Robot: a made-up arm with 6 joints.
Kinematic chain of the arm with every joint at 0, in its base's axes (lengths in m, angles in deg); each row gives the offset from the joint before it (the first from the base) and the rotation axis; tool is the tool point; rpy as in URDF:
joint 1: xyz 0 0 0.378 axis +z
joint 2: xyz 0 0 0 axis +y
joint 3: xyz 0.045 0 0.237 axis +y
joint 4: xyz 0.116 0 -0.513 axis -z
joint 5: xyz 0 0 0 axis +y
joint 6: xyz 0.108 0 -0.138 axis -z
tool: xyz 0 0 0 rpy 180 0 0
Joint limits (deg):
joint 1: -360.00..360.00
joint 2: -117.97..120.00
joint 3: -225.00..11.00
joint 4: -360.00..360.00
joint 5: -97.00..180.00
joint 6: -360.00..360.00
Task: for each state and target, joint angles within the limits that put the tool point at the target. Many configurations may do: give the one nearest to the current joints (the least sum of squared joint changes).
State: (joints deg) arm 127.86 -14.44 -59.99 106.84 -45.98 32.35
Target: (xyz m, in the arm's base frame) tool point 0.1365 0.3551 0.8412
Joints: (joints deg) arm 95.77 -37.72 -72.16 101.62 -54.05 32.35
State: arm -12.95 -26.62 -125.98 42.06 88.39 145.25
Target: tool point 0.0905 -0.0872 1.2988
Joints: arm -46.84 -16.07 -142.70 40.69 41.24 145.25
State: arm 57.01 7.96 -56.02 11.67 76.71 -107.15
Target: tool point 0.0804 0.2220 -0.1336
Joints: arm 64.64 40.96 -42.60 14.11 69.73 -107.15
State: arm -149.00 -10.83 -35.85 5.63 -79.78 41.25
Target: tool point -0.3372 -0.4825 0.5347
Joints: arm -125.27 -1.01 -49.38 -1.11 -64.88 41.25
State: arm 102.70 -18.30 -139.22 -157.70 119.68 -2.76
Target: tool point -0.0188 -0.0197 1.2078
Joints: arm 99.90 -14.60 -135.92 -187.18 128.09 -2.76
